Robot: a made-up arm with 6 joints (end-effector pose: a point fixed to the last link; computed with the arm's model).
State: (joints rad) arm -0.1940 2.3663 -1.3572 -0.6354 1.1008 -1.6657
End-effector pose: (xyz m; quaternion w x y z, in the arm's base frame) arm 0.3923 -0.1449 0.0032 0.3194 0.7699 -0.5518 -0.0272
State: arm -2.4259 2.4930 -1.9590 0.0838 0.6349 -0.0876
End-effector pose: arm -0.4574 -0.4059 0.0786 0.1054 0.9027 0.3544 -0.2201
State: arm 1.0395 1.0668 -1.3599 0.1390 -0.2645 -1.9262
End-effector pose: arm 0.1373 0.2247 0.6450 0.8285 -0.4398 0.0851 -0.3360
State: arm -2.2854 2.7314 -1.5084 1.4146 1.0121 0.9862
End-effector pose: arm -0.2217 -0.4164 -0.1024 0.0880 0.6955 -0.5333 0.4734
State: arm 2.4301 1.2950 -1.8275 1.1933 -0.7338 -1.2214
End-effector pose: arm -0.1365 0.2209 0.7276 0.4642 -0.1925 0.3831 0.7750
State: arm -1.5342 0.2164 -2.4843 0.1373 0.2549 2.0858
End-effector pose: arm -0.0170 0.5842 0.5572 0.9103 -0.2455 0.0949 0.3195
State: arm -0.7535 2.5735 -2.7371 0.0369 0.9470 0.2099
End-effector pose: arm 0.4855 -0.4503 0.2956 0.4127 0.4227 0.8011 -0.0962
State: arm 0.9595 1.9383 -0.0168 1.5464 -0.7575 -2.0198
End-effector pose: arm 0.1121 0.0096 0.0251 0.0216 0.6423 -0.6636 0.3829
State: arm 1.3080 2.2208 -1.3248 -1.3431 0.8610 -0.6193
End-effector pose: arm 0.2163 0.4457 0.0872 0.1159 -0.8865 0.0943 -0.4379
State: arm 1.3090 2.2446 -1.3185 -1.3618 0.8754 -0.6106
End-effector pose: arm 0.2165 0.4425 0.0760 0.1027 -0.8854 0.0867 -0.4449
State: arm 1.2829 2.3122 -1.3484 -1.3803 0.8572 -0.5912
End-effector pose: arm 0.2285 0.4424 0.0508 0.0921 -0.8885 0.0889 -0.4407
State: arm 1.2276 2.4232 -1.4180 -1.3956 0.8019 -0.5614
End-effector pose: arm 0.2528 0.4427 0.0106 0.0858 -0.8963 0.1040 -0.4224
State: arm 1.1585 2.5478 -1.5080 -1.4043 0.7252 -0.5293
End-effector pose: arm 0.2821 0.4394 -0.0351 0.0855 -0.9056 0.1289 -0.3948
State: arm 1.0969 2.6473 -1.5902 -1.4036 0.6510 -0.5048
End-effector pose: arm 0.3072 0.4341 -0.0714 0.0920 -0.9123 0.1558 -0.3674
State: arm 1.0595 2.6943 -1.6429 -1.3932 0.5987 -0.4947
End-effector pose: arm 0.3229 0.4327 -0.0867 0.1043 -0.9147 0.1762 -0.3484
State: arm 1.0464 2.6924 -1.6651 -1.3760 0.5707 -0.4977
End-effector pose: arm 0.3300 0.4371 -0.0821 0.1195 -0.9140 0.1878 -0.3392
